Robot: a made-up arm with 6 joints.
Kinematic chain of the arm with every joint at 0, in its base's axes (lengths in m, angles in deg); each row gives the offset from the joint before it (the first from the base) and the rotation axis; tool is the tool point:
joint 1: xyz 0 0 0.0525 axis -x
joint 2: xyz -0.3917 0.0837 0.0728 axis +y
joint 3: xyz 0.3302 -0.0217 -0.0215 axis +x
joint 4: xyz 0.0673 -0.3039 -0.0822 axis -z
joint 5: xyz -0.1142 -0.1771 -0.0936 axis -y
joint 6: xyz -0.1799 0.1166 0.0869 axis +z
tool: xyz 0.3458 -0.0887 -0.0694
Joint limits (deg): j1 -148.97..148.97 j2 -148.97..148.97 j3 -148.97..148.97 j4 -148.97..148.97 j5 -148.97..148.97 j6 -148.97..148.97
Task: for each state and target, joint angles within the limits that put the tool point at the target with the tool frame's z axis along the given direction. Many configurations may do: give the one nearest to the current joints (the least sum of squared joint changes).
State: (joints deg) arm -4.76 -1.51 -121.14 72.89 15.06 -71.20
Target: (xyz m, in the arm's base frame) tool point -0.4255 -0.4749 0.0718 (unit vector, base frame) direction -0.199 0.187 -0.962
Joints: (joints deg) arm 39.13 42.51 -78.07 110.57 52.24 -115.36
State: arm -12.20 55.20 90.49 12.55 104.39 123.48
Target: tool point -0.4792 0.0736 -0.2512 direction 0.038 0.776 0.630
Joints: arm 27.12 86.60 77.29 11.10 111.92 68.91
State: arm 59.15 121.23 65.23 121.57 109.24 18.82
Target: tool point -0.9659 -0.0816 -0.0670 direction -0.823 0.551 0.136
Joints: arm 11.18 148.69 13.84 148.97 137.54 18.05
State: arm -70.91 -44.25 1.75 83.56 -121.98 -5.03
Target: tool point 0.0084 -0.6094 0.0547 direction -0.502 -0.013 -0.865
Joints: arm -55.47 -62.77 -25.94 131.31 -96.37 46.07
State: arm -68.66 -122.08 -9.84 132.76 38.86 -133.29
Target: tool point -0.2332 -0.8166 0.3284 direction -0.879 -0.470 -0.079
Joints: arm -107.53 -111.08 38.29 148.97 62.00 -121.32
